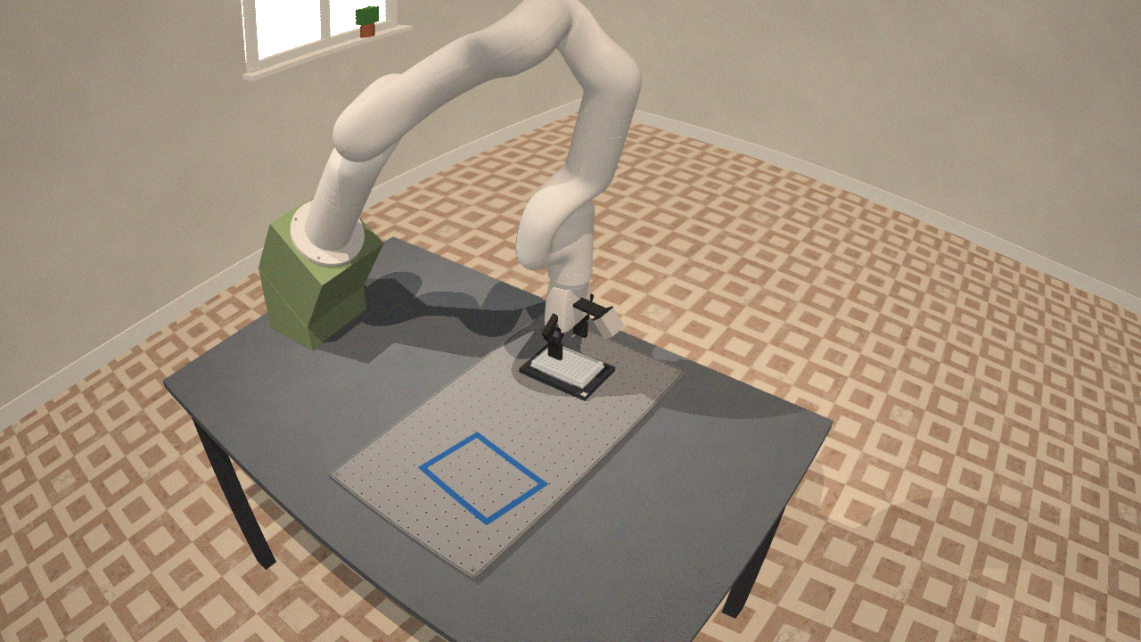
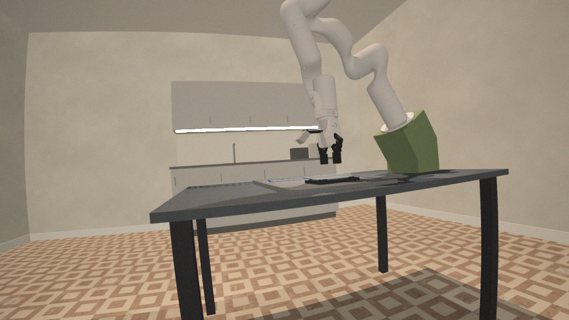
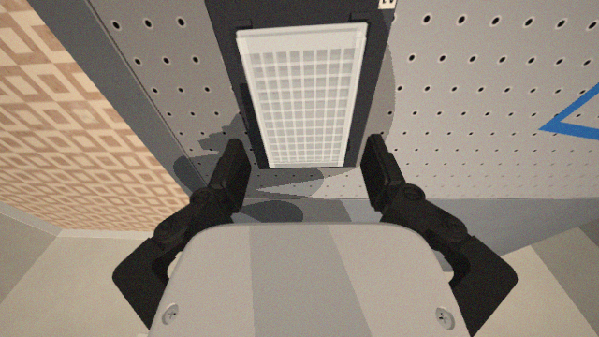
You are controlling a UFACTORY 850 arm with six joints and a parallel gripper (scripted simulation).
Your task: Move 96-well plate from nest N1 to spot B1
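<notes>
The 96-well plate lies 60 mm below my hand. From my hand the other things lie so: black plate nest (70 mm below); then label (80 mm ahead, 60 mm below, 40 mm to the right).
</notes>
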